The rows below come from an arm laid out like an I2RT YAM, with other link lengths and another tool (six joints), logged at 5 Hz.
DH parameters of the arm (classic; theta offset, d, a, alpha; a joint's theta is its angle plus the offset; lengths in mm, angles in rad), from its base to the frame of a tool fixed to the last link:
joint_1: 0 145.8 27.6 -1.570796
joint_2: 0 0 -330 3.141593
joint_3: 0.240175 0 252.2 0
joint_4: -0.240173 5.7 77 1.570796
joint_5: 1.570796 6.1 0 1.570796
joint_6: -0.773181 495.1 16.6 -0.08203
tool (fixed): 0 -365 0 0
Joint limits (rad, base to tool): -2.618..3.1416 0..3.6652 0..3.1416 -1.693..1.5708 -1.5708..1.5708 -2.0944..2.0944
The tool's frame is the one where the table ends.
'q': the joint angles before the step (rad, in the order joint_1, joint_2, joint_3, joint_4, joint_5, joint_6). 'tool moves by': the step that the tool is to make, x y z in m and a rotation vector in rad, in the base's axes. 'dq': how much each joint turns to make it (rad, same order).
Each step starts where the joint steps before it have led.
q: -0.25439, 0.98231, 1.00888, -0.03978, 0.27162, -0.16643
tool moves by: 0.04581, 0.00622, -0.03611, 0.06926, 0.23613, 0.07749
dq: 0.03589, 0.14107, 0.11033, -0.21662, -0.04292, 0.00639
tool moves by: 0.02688, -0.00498, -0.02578, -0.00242, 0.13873, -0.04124
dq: 0.02959, 0.10262, 0.05423, -0.08541, 0.07675, -0.00627
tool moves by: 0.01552, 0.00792, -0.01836, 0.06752, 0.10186, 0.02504
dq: 0.02433, 0.06725, 0.06308, -0.12111, -0.02208, 0.04517
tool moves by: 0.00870, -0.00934, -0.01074, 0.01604, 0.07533, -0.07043
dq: 0.00350, 0.06093, 0.05984, -0.08971, 0.06050, 0.04481
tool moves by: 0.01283, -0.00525, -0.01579, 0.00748, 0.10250, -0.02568
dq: 0.00152, 0.07676, 0.06752, -0.09676, 0.02695, 0.01033
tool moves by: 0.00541, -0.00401, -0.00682, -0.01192, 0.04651, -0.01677
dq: -0.00002, 0.03492, 0.02831, -0.03624, 0.02528, -0.00314
